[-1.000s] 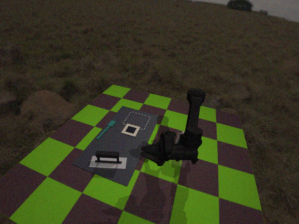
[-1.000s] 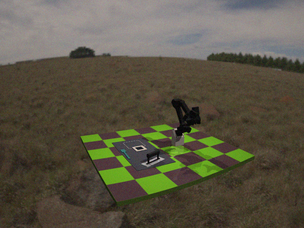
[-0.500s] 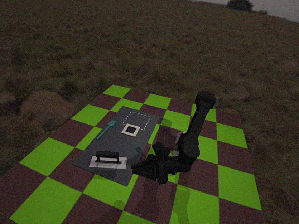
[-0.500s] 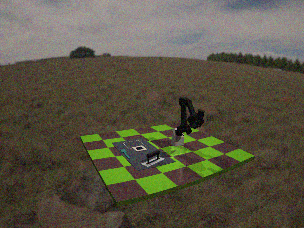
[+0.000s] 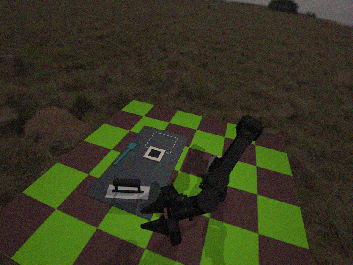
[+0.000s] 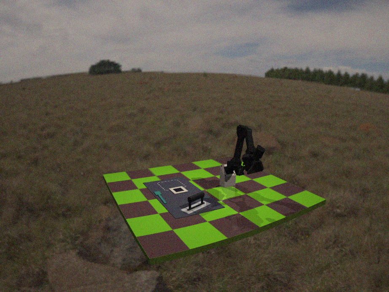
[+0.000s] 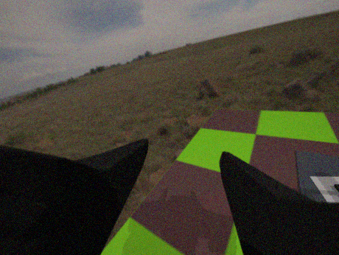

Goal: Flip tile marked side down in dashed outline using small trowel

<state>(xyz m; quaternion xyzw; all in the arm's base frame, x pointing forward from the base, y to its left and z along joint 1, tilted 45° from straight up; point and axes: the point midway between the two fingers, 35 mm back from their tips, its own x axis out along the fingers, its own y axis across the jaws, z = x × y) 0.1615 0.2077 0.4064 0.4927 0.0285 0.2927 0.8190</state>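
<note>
My gripper tip is 22 cm to the left of the dark-handled trowel, 22 cm above it and 17 cm short of it. Also, from my gripper tip: teal trowel (46 cm to the right, 35 cm ahead, 25 cm below); then pale tile (51 cm to the right, 25 cm below, 19 cm ahead); then dark grey mat (44 cm to the right, 28 cm below, 21 cm ahead).
</note>
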